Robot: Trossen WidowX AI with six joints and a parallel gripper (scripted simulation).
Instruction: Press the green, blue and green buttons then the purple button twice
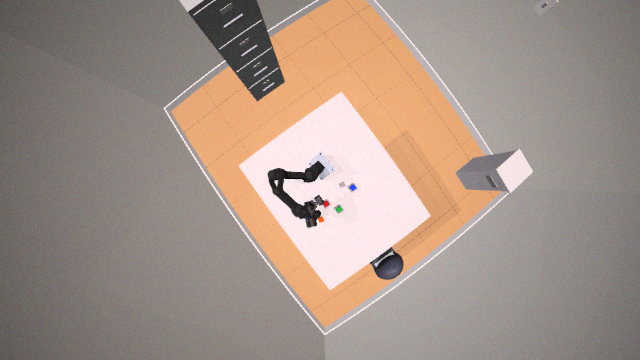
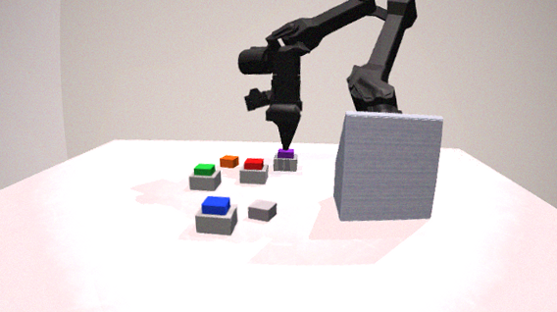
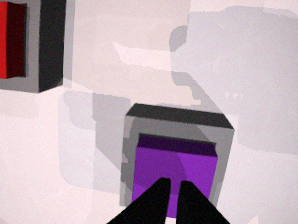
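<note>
My gripper tip is now 1 cm above the purple button. Also, from my gripper tip: orange block: 12 cm ahead, 3 cm below, 1 cm to the right; then red button: 8 cm to the left, 6 cm ahead, 1 cm below; then green button: 15 cm ahead, 12 cm to the left, 1 cm below.
</note>
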